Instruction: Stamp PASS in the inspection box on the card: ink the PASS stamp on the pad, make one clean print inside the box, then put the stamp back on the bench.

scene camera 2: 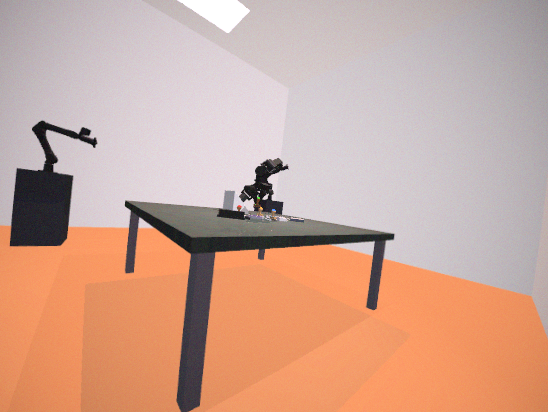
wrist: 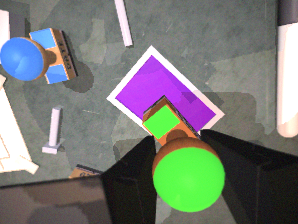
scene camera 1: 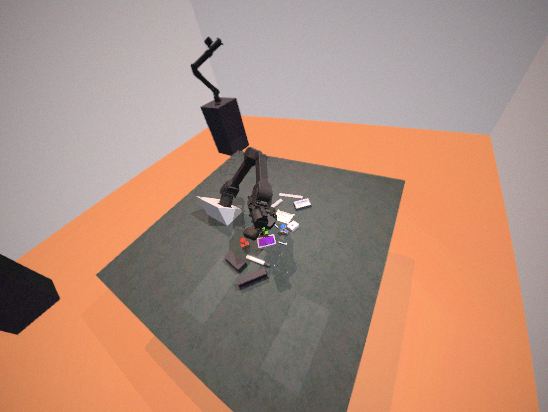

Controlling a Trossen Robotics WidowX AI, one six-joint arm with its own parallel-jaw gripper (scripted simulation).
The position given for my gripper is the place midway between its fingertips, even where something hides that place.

Observation:
I see my gripper (wrist: 177, 140), a green-knobbed stamp (wrist: 187, 173) and a purple ink pad (wrist: 152, 76).

